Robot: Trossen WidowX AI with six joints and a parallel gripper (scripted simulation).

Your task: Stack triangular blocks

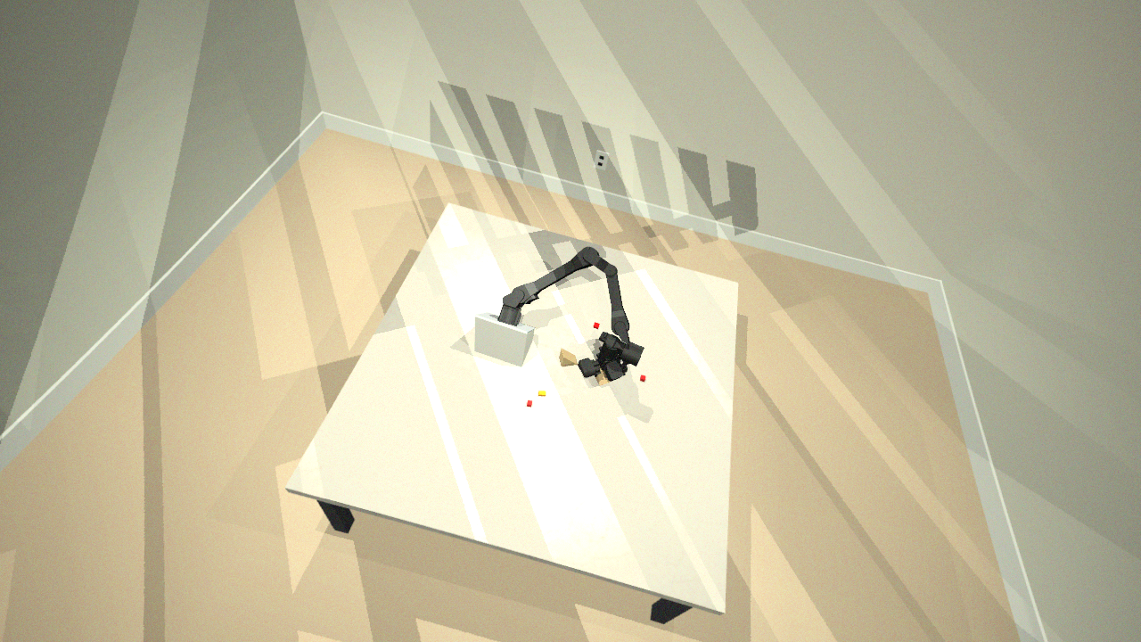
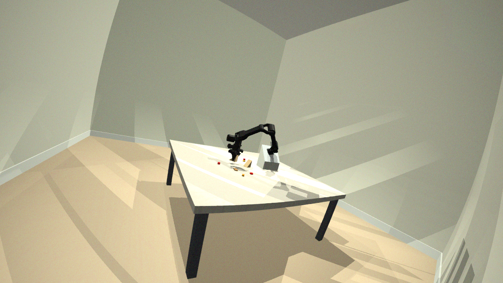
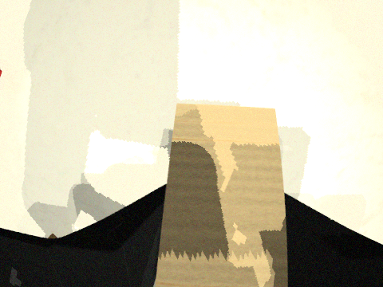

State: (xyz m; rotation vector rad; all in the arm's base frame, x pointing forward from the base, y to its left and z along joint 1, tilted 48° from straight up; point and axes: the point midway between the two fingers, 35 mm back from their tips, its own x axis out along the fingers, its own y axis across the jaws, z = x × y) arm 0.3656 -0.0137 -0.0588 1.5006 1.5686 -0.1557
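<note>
Right now my gripper tip is 1 cm to the right of the triangular block and 1 cm below it.
</note>
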